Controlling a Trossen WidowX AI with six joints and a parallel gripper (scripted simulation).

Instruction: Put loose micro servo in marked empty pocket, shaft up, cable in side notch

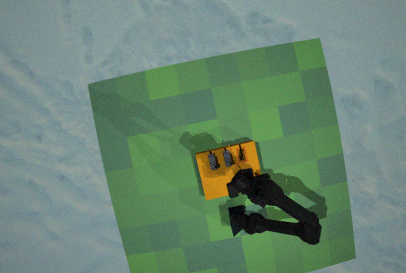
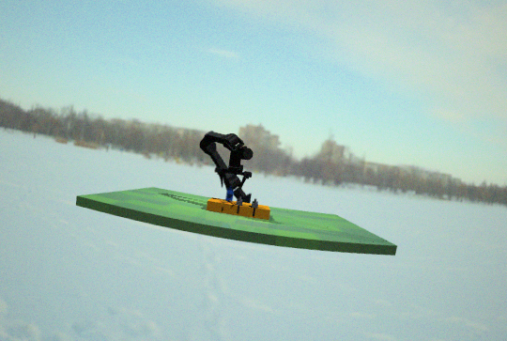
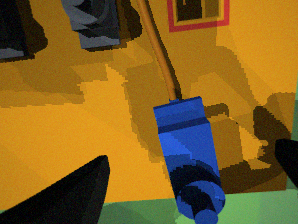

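The orange deck is 1 cm behind my gripper tip, 5 cm to the left of it and 9 cm below it.
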